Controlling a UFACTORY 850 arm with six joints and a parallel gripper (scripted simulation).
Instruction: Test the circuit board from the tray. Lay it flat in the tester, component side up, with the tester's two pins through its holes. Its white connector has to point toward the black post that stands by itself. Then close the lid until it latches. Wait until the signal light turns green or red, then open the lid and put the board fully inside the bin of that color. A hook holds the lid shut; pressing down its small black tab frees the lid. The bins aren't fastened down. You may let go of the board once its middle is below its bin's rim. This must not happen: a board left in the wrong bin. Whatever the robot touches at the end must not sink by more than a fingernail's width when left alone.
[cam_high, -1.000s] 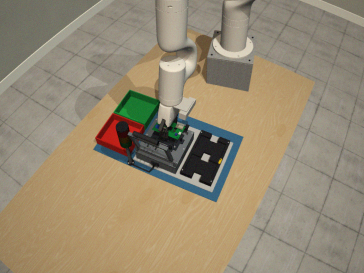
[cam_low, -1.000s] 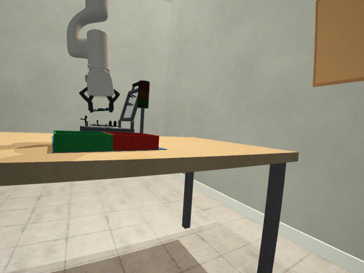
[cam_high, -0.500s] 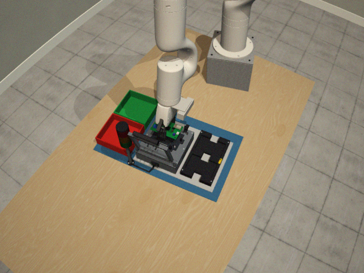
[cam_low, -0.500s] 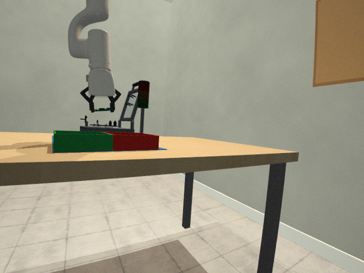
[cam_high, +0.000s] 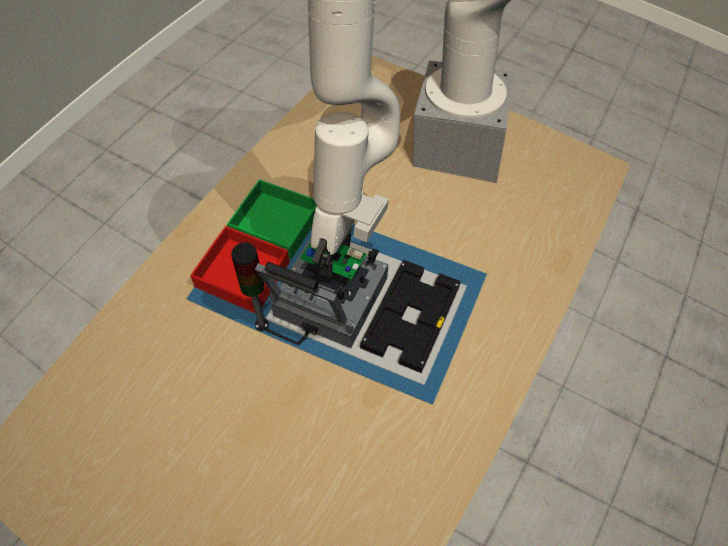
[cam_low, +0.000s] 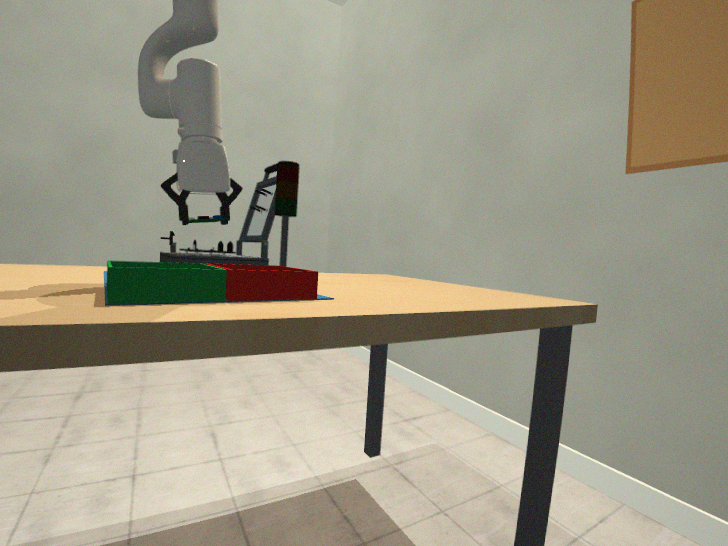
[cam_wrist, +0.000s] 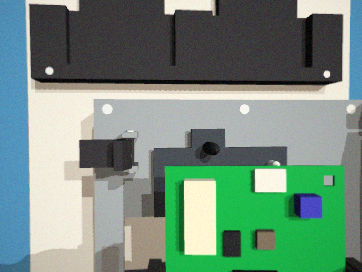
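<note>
Now: hand right at the green circuit board. Also, from my hand: clear lid 12 cm ahead, 5 cm above, 2 cm to the left; latch hook 7 cm behind, 5 cm to the left, 5 cm below; red bin 19 cm to the right, 12 cm below, 8 cm ahead.
</note>
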